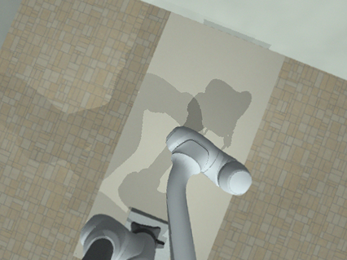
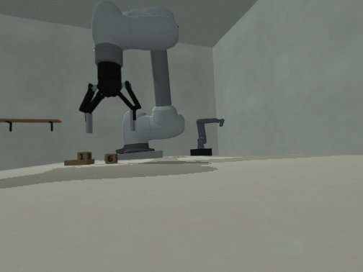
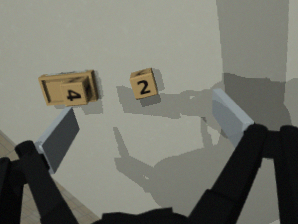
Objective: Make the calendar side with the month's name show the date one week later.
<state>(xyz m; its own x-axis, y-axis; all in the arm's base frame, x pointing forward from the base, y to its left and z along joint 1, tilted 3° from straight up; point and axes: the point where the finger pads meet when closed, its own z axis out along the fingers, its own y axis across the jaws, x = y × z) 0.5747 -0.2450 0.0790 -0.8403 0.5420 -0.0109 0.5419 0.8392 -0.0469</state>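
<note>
Now: the wooden cube 10 cm below my hand. From my hand the other things lie so: tray 6 cm behind, 9 cm to the right, 10 cm below.
</note>
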